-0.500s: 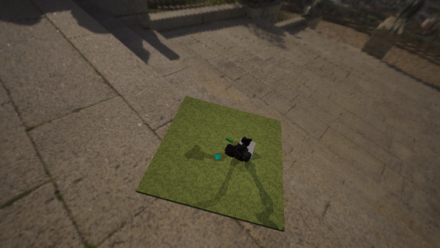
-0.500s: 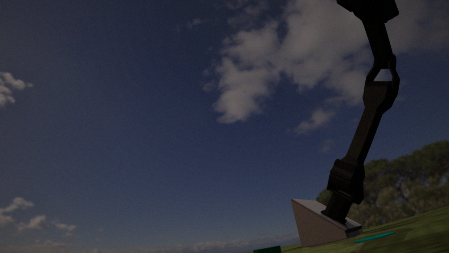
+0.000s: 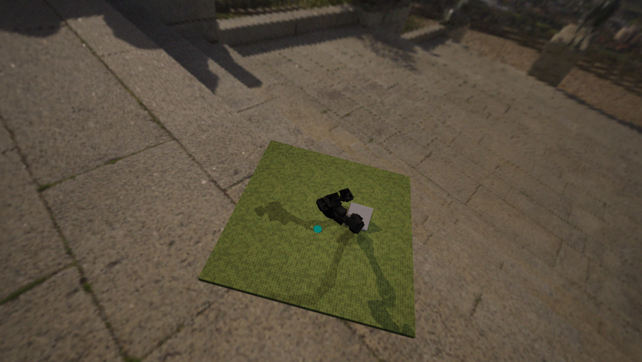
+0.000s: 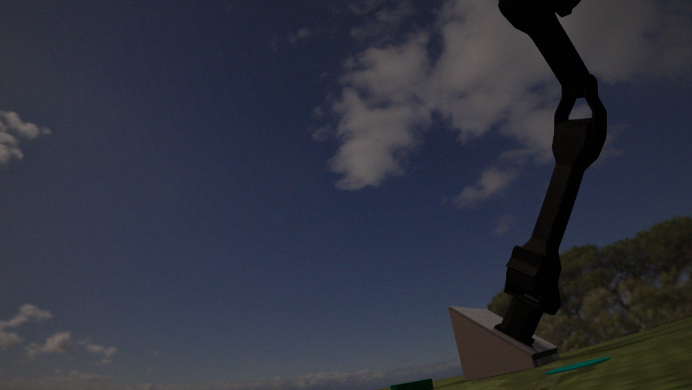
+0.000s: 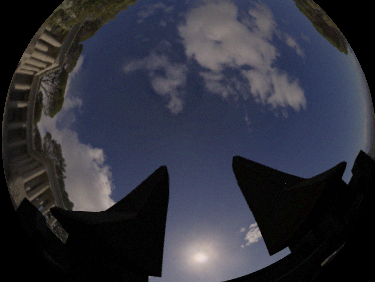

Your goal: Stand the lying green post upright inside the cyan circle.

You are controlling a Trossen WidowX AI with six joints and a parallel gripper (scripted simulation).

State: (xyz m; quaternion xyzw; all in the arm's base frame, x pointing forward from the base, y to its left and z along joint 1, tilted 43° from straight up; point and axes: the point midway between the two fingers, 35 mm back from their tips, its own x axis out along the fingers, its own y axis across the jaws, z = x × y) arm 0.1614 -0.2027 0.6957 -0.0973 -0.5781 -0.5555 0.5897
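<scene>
My gripper tip is now 70 mm past the green post, 460 mm to the left of it and 710 mm above it. From my gripper tip the other things lie so: cyan circle: 30 mm ahead, 220 mm to the right, 720 mm below.
</scene>
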